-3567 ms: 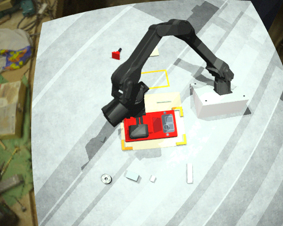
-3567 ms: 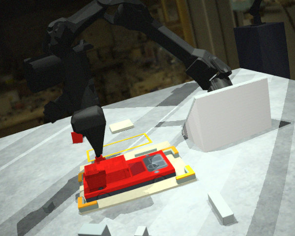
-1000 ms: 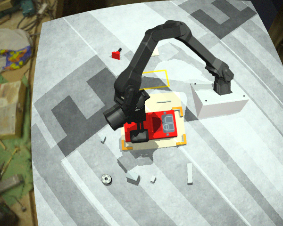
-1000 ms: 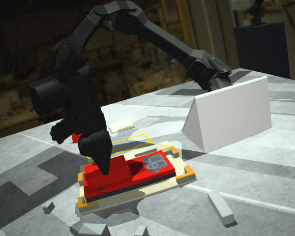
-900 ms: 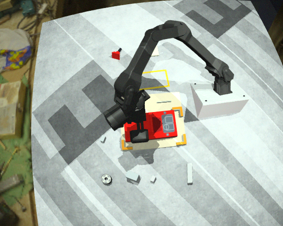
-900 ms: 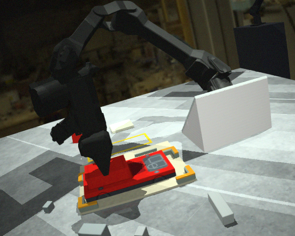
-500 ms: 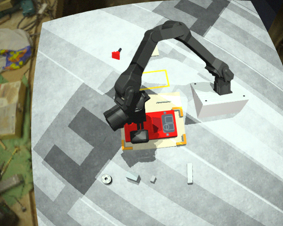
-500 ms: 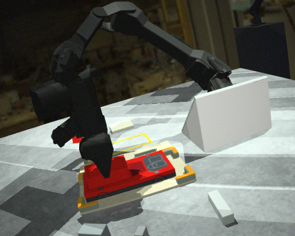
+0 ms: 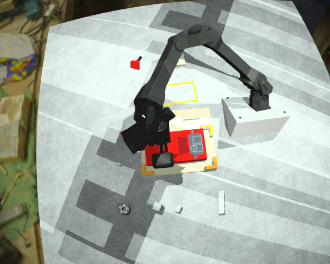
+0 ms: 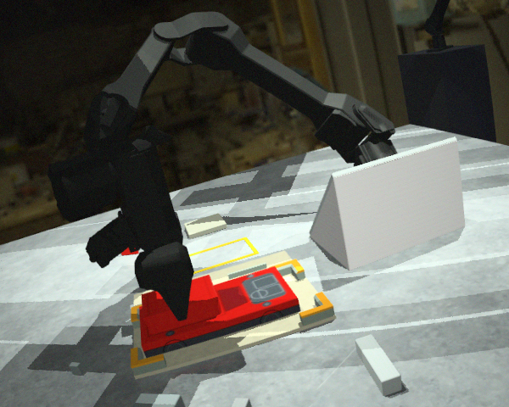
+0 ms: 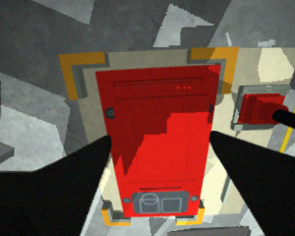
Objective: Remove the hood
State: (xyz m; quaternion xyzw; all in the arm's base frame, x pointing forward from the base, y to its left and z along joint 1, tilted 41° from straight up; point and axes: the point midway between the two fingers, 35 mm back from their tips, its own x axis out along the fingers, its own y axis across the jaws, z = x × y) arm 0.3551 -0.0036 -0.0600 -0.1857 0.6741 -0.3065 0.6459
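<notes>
The hood lies right at my gripper tip. Round my gripper tip: cream tile (35 cm to the right, 13 cm behind, 3 cm below); then grey block (19 cm to the left, 7 cm ahead, 2 cm below).
</notes>
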